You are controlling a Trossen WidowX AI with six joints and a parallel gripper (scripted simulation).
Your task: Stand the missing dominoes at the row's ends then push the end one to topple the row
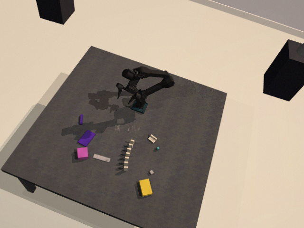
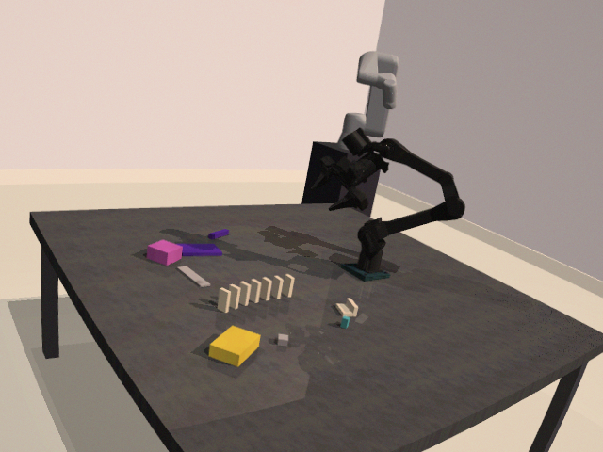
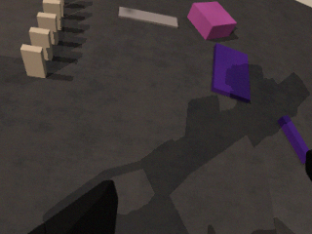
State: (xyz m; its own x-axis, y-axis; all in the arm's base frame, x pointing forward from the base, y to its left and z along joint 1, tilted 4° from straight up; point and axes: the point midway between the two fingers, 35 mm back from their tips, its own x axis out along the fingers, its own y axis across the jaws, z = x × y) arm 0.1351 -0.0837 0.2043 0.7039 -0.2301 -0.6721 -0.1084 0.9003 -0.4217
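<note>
The teal cube lies 34 cm to the left of my gripper tip, 18 cm below it and 17 cm ahead of it. From my gripper tip the other things lie so: purple stick 27 cm to the right, 19 cm below, 14 cm ahead; then purple flat block 27 cm ahead, 19 cm below, 17 cm to the right; then grey strip 37 cm ahead, 19 cm below, 1 cm to the right.
</note>
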